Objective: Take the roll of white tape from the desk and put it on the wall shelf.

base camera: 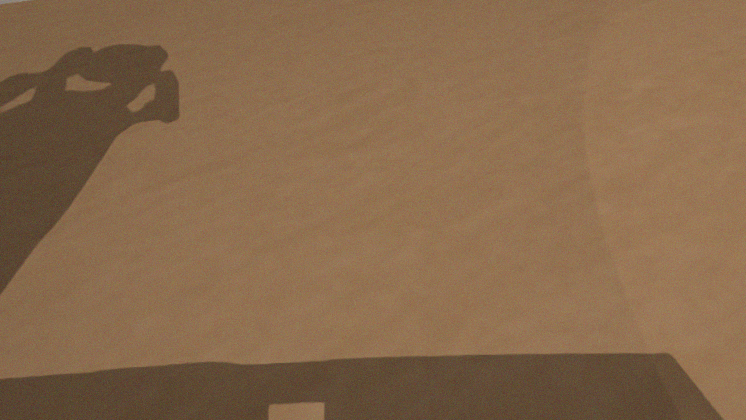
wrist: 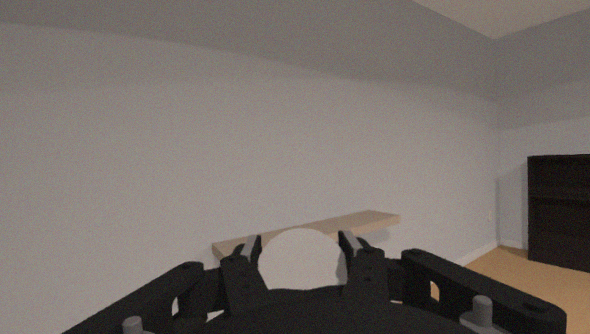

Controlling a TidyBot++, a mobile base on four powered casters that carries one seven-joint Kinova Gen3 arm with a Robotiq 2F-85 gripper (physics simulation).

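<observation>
The roll of white tape (wrist: 302, 260) shows as a pale round disc between the fingertips in the wrist view. My gripper (wrist: 300, 248) is shut on it, with one fingertip at each side. The wall shelf (wrist: 367, 219), a light wooden board, is fixed to the wall beyond the gripper. The roll and the left finger hide part of the shelf. The shelf's top face shows. The roll is apart from the shelf, on the camera's side of it. The desk does not show in either view.
A dark cabinet (wrist: 560, 215) stands at the right in the wrist view, past the room corner. A pale wall (wrist: 150, 150) runs behind the shelf, and wooden floor (wrist: 530, 290) shows at lower right. In the base camera view, shadows of the arm and base fall on the brown floor (base camera: 391, 208).
</observation>
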